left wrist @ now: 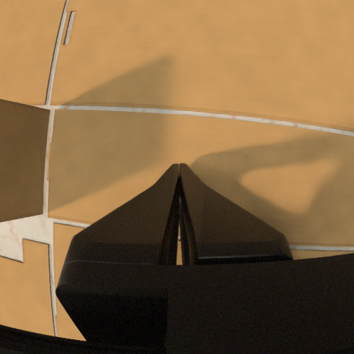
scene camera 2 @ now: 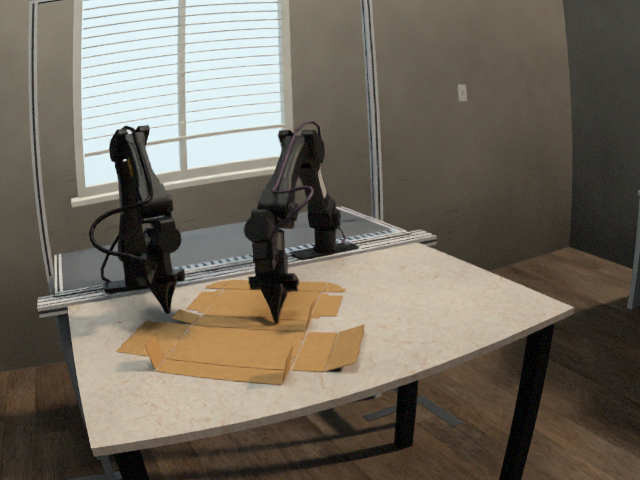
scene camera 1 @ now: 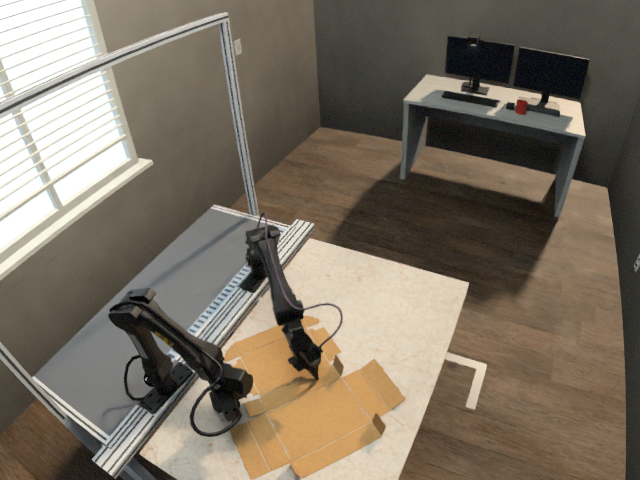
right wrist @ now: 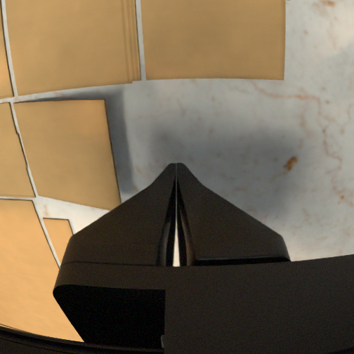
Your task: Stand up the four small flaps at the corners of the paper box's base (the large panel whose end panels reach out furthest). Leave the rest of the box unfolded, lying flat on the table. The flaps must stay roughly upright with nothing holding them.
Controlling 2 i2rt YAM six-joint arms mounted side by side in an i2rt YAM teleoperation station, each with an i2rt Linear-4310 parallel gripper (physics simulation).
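Frame: origin at the left arm's base, x down, y back, z left, level; centimetres.
Where they show: left gripper, fingertip midpoint: (scene camera 2: 276, 323) (scene camera 1: 317, 379); right gripper, fingertip midpoint: (scene camera 2: 168, 313); left arm's base, link origin: (scene camera 2: 325, 252) (scene camera 1: 259, 275); right arm's base, link origin: (scene camera 2: 136, 285) (scene camera 1: 167, 388).
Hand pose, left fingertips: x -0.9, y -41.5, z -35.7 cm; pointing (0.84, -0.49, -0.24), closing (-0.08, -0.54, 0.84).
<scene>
Things, the pixels of their top centre, and the offset from my left fingertips. "spot": a spot on its surface instead. Level surfaces: height alone.
- paper box, top centre: (scene camera 2: 235, 346) (scene camera 1: 318, 417) dy -5.7, dx +0.4, dz -12.0 cm
- fourth flap, surface spot: (scene camera 2: 187, 316) (scene camera 1: 255, 406) spot: dy +13.3, dx -0.2, dz -16.6 cm
- end panel, surface spot: (scene camera 2: 347, 347) (scene camera 1: 384, 384) spot: dy -20.2, dx -0.8, dz +5.4 cm
- marble table, surface height: dx +0.5 cm
The paper box (scene camera 1: 315, 413) (scene camera 2: 232, 343) lies unfolded on the table. Three corner flaps stand roughly upright: one (scene camera 1: 337, 365) (scene camera 2: 312, 313) (left wrist: 22, 162) near my left gripper, one (scene camera 1: 378, 424) (scene camera 2: 287, 364) at the front right in scene camera 2, and one (scene camera 2: 154, 352) at the front left there. The fourth flap (scene camera 1: 254, 407) (scene camera 2: 187, 316) (right wrist: 70, 150) is low, slightly raised, with a shadow beside it. My left gripper (scene camera 1: 316, 378) (scene camera 2: 276, 322) (left wrist: 178, 175) is shut and empty, its tips over the strip between the large panels. My right gripper (scene camera 2: 167, 312) (right wrist: 176, 174) is shut and empty, beside the low flap.
An end panel (scene camera 1: 385, 384) (scene camera 2: 347, 347) of the base is slightly raised at its outer part. The other end panel (scene camera 1: 253, 446) (scene camera 2: 147, 335) lies near the right arm. The marble table (scene camera 1: 413, 299) (scene camera 2: 439, 310) meets the metal rail (scene camera 1: 206, 341) behind the box.
</scene>
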